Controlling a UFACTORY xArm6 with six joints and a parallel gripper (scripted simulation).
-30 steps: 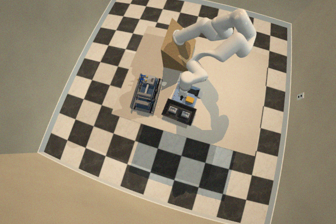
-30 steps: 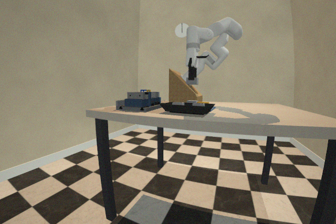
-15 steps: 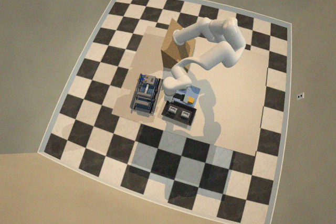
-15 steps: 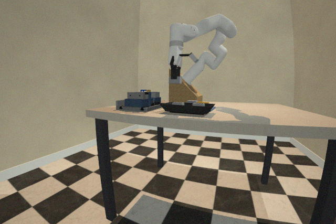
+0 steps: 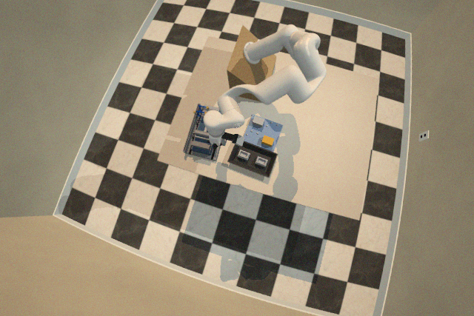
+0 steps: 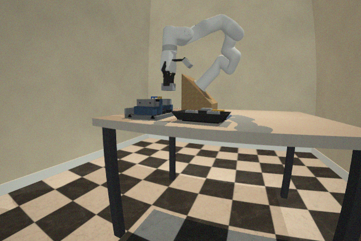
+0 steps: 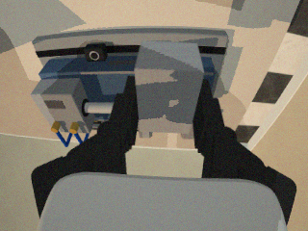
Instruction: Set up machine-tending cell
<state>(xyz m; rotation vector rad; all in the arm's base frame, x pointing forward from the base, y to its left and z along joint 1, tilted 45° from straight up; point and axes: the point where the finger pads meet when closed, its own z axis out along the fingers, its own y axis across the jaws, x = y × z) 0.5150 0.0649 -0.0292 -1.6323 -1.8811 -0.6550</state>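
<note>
Right now the fixed jaw is 100 mm to the right of my hand, 100 mm below it and 50 mm ahead of it. Round my hand: push rod 120 mm to the right, 100 mm below, 70 mm behind; then dark work stop rod 90 mm below, 60 mm to the right, 10 mm ahead; then vise 140 mm below, 120 mm to the right, 50 mm behind.
</note>
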